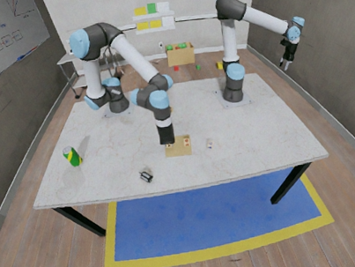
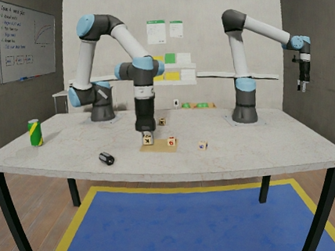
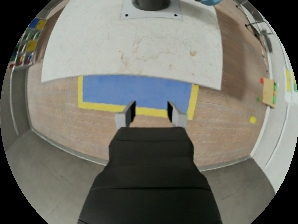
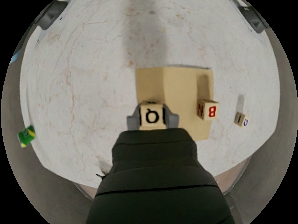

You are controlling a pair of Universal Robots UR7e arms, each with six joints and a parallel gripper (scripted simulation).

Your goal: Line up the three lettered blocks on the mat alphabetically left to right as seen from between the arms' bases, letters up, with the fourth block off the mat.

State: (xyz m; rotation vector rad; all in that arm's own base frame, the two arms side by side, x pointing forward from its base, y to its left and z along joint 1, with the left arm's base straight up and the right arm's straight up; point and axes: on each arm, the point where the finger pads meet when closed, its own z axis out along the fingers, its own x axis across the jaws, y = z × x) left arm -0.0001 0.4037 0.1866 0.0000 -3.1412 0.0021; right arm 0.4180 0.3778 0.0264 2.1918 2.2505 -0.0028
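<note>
My right hand is 5 cm to the right of the tan mat and 2 cm above it. From my right hand the other things lie so: black mouse-like object (19 cm ahead, 11 cm to the right, 1 cm below); blue-marked block (3 cm ahead, 22 cm to the left, 1 cm below); yellow can (8 cm ahead, 54 cm to the right, 4 cm above).
</note>
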